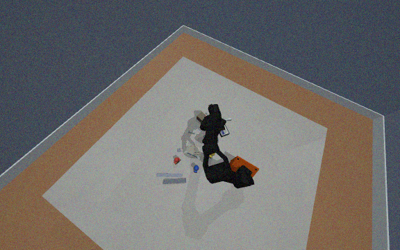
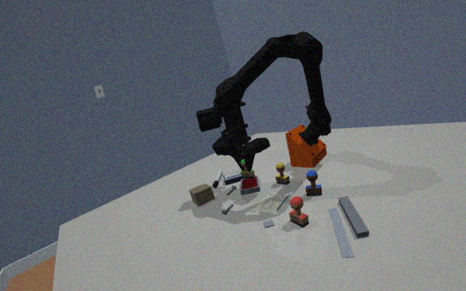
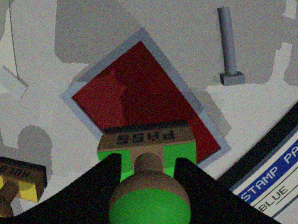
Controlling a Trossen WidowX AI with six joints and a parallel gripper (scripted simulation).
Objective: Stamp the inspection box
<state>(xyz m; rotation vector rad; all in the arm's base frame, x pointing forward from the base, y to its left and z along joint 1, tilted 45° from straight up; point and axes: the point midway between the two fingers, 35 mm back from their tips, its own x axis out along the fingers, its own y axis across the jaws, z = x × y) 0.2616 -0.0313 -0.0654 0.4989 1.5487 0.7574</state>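
The red ink pad lies 50 mm below my gripper tip. From my gripper tip the other things lie so: yellow stamp: 60 mm behind, 80 mm to the left, 40 mm below; then green-knobbed PASS stamp: right at my gripper tip; then white card: 40 mm ahead, 130 mm to the left, 60 mm below.
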